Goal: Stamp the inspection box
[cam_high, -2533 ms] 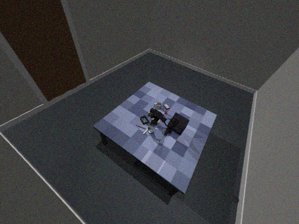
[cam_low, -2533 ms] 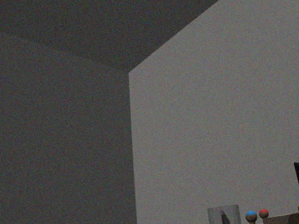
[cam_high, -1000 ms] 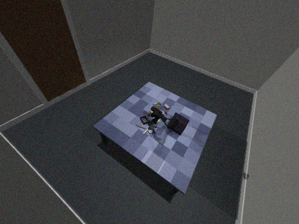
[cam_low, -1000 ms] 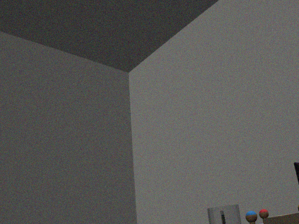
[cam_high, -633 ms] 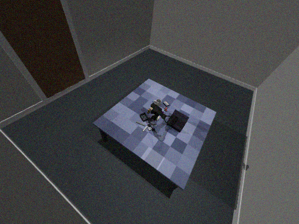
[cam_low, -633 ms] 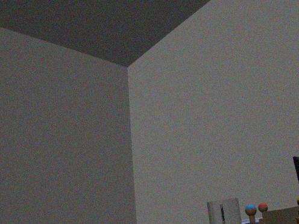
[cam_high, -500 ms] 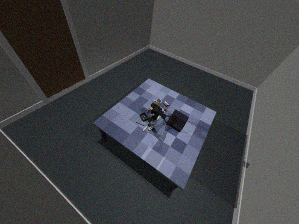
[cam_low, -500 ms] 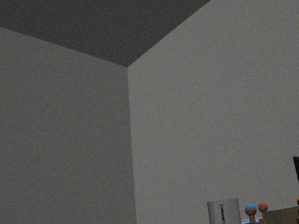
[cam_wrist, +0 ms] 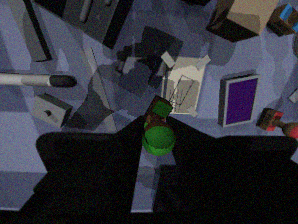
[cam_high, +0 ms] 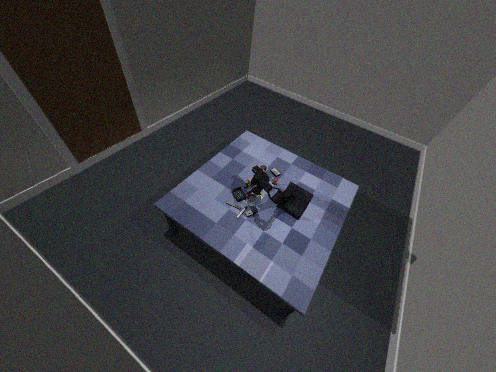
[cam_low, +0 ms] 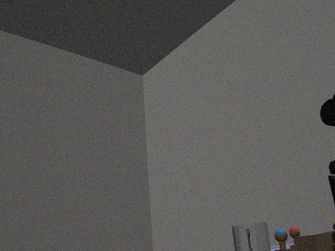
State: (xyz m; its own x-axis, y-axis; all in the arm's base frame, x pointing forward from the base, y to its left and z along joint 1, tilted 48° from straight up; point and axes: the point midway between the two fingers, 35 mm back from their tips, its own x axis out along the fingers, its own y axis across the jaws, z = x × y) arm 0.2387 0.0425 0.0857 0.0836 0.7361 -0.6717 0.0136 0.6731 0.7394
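My gripper tip is now 16 cm to the left of the ink pad and 9 cm above it. From my gripper tip the other things lie so: tan box: 13 cm ahead, 11 cm to the right, 7 cm below; green-knobbed stamp: right at my gripper tip; card: 2 cm ahead, 5 cm to the right, 10 cm below.
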